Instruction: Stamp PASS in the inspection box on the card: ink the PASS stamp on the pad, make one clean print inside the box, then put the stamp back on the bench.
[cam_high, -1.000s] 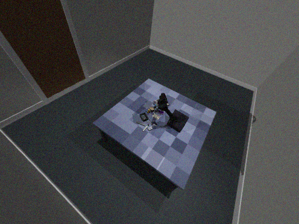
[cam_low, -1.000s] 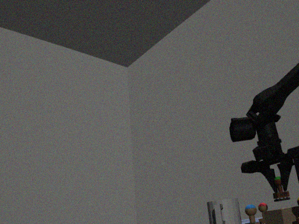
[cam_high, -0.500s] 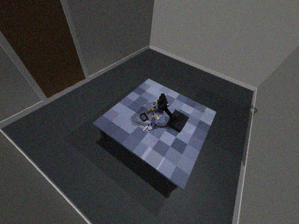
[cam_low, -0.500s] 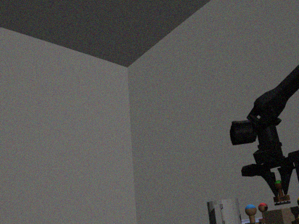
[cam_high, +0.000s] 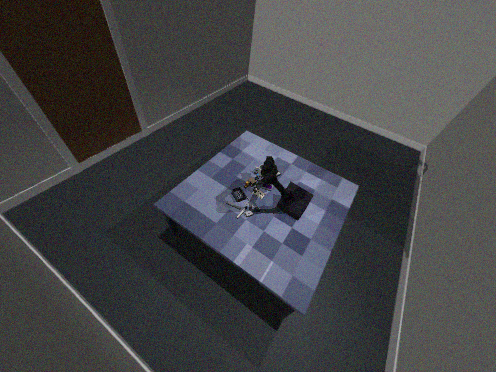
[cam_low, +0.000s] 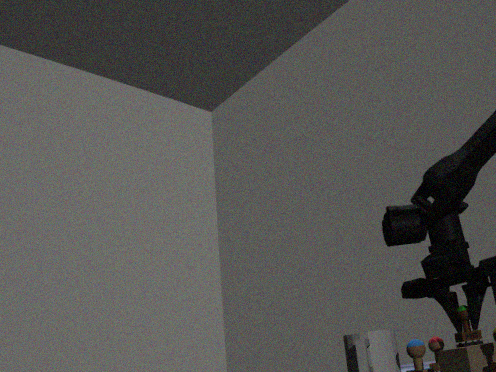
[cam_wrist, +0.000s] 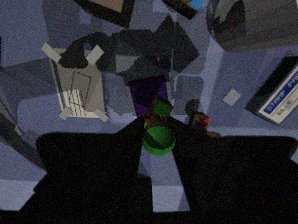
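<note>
The ink pad is 6 cm below my gripper tip. Also, from my gripper tip: green-knobbed stamp: right at my gripper tip; then card: 11 cm to the left, 7 cm below, 2 cm ahead; then red-knobbed stamp: 8 cm to the right, 5 cm below, 4 cm behind.
</note>
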